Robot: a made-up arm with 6 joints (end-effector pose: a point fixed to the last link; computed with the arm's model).
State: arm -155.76 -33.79 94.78 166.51 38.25 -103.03
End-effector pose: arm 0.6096 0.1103 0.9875 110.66 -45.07 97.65
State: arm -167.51 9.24 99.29 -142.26 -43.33 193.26
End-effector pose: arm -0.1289 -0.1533 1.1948 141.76 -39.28 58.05
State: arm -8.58 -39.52 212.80 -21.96 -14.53 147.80
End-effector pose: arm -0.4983 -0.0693 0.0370 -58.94 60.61 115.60
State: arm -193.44 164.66 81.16 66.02 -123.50 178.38
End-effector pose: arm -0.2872 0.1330 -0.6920 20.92 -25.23 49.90
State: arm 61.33 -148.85 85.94 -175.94 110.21 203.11
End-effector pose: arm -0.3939 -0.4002 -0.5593 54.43 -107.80 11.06
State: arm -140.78 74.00 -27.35 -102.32 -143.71 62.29
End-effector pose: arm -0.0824 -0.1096 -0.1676 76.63 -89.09 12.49
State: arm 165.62 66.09 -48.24 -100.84 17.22 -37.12
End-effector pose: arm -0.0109 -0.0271 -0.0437 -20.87 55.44 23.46
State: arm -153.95 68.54 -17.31 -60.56 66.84 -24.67
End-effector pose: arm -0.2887 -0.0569 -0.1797 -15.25 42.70 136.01
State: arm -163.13 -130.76 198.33 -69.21 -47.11 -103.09
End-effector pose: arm -0.1081 0.0243 -0.4377 -74.72 116.02 1.50
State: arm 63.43 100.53 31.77 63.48 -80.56 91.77
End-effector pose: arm 0.3877 0.6216 -0.3064 107.51 -33.93 -49.53
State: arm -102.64 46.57 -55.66 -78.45 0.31 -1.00
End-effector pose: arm -0.0365 -0.0219 0.0037 -122.28 -10.44 117.76
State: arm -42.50 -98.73 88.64 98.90 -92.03 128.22
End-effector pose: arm -0.6727 0.6487 -0.0470 -6.73 38.25 -123.14
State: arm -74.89 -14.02 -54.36 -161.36 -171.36 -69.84
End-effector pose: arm 0.2176 -0.2461 0.2328 103.11 52.01 109.88
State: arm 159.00 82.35 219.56 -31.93 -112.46 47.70
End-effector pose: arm 0.0011 0.1396 0.7292 31.86 -100.30 142.65
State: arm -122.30 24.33 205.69 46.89 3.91 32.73
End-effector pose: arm 0.1178 0.3833 0.4813 89.74 49.96 36.29
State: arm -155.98 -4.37 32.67 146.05 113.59 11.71
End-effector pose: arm -0.2785 -0.2640 1.0460 -66.64 90.54 16.23
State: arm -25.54 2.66 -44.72 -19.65 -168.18 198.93
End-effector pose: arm 0.2604 -0.2852 0.1976 31.41 -53.35 127.40
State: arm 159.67 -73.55 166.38 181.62 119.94 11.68
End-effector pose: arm 0.5769 -0.3779 -0.1279 -21.16 -57.56 -22.79
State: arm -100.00 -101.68 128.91 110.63 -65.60 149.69
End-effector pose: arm 0.1645 0.6207 -0.3670 -48.52 -15.62 165.61
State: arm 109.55 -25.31 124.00 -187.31 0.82 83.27
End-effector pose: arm 0.0778 -0.6755 0.8715 -83.24 22.93 -78.84
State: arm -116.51 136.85 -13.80 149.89 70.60 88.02
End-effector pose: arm 0.1951 0.0926 -0.3996 -45.34 -43.15 9.70
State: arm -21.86 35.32 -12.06 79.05 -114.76 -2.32
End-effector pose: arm 0.6603 -0.2964 0.2608 -64.99 146.00 -67.09
